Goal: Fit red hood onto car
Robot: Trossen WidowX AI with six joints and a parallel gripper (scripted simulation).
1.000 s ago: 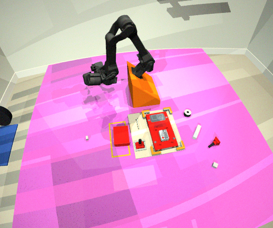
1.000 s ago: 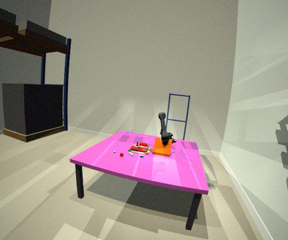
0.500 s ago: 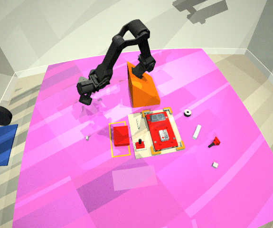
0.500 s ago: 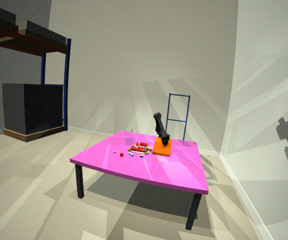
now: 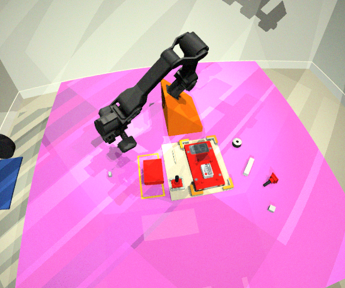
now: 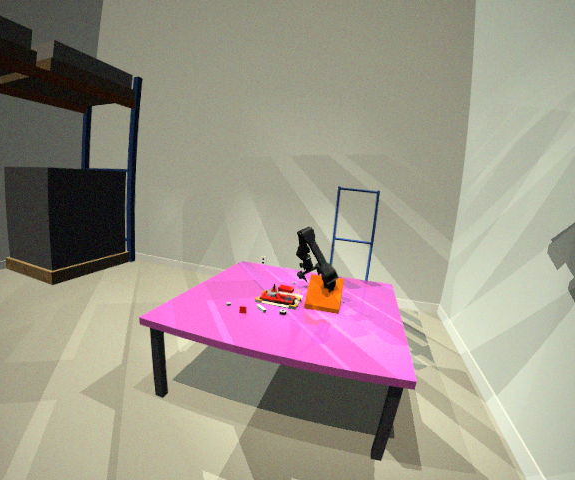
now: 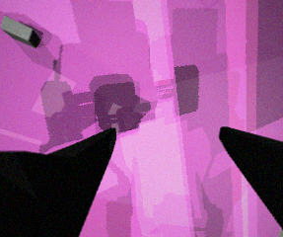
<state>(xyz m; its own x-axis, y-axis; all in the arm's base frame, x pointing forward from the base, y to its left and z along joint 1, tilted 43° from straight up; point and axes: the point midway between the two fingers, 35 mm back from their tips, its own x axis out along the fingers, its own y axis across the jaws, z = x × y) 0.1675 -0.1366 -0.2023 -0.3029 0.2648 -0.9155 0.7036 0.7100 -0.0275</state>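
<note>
Right now my gripper tip is 16 cm to the right of the red hood, 14 cm short of it and 5 cm above it. From my gripper tip the other things lie so: grey engine block (35 cm to the left, 17 cm ahead, 4 cm below); then white bar (52 cm to the left, 16 cm ahead, 5 cm below).
</note>
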